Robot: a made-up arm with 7 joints.
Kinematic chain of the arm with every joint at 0, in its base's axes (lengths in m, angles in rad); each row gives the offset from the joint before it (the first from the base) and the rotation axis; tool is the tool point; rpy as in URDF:
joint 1: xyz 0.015 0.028 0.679 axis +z
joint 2: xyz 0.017 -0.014 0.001 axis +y
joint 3: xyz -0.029 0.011 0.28 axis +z
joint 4: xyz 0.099 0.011 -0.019 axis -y
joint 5: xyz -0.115 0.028 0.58 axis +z
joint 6: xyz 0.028 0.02 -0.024 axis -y
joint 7: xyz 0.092 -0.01 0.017 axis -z
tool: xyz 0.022 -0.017 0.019 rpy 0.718 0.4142 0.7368
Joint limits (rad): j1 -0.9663..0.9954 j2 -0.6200..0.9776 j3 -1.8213..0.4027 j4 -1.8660..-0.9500 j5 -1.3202..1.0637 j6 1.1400..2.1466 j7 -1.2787..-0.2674
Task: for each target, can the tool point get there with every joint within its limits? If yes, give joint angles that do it. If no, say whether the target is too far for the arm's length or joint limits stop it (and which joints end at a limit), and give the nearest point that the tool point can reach.
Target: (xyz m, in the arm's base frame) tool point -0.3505 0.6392 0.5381
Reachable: no: joint limits stop it (at a limit: joint 1, joint 3, joint 4, joint 5, joint 6, joint 7) | nearest point 0.0112 0.7287 0.4081 | short by 0.395 m
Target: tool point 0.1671 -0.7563 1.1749
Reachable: yes | joints -0.5412 0.6870 -1.5148 -1.0242 -0.7762 1.8402 -1.1483
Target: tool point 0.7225 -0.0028 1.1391
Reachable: yes | joints -0.0956 -0.1471 0.0036 -1.5785 -0.1987 1.3581 -0.3498
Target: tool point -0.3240 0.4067 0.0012
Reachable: no: joint limits stop it (at a limit: joint 1, joint 2, joint 3, joint 4, joint 6, joint 7) | nearest point -0.0113 0.6278 0.2113 | short by 0.437 m
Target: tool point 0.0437 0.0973 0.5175
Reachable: no: joint limits stop it (at a limit: joint 1, joint 2, joint 4, joint 5, joint 6, joint 7) | nearest point 0.2706 0.5323 0.1899 | short by 0.590 m
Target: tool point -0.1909 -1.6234 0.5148
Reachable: no: too far | nearest point -0.0436 -0.8913 0.6639 | short by 0.762 m
